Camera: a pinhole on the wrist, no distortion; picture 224 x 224 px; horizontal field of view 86.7 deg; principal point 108.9 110.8 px. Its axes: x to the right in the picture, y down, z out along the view. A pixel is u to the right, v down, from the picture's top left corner.
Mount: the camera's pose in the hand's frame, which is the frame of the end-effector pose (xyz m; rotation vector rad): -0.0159 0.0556 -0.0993 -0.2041 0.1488 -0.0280
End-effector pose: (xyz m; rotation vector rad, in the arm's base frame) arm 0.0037 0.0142 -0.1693 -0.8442 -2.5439 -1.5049
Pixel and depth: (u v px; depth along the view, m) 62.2 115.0 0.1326
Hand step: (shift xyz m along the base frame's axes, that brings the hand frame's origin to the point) 0.0912 0.0425 0.0364
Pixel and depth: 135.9 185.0 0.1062
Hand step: 0.0447 0.0514 0.1264
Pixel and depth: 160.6 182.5 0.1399
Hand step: 0.0256 0.0970 0.1458
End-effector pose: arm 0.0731 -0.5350 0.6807 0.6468 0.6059 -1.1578
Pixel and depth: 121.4 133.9 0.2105
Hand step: 0.1506 -0.0557 0.0551
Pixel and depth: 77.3 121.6 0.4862
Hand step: 0.2101 -0.1820 0.3371
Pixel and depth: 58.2 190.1 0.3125
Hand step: 0.3025 0.0167 0.2409
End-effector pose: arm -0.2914 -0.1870 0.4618 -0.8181 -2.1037 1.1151
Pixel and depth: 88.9 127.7 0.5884
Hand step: -0.2745 -0.1256 -0.4422
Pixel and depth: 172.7 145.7 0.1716
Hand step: -0.0639 0.1169 -0.1130
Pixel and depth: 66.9 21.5 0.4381
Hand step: -0.2840 -0.3585 -0.0648
